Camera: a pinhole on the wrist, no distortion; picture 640 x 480 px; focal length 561.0 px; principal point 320.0 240.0 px. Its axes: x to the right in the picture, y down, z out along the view. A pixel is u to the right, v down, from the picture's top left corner.
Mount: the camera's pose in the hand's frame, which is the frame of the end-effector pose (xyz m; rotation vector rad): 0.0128 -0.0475 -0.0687 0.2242 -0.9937 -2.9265
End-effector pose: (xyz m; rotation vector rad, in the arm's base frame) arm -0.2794 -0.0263 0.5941 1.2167 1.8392 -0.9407
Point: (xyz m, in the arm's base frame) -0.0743 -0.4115 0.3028
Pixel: 211 446
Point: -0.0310 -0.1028 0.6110
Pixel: 477 59
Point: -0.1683 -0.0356 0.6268
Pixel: 507 16
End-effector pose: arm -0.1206 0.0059 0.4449 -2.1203 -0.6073 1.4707
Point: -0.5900 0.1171 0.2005
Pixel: outside the picture
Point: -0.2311 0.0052 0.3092
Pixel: 113 318
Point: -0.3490 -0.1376 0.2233
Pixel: 251 216
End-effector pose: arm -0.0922 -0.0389 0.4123 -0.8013 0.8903 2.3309
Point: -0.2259 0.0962 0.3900
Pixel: outside the picture
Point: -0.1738 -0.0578 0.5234
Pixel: 329 155
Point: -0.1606 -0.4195 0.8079
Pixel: outside the picture
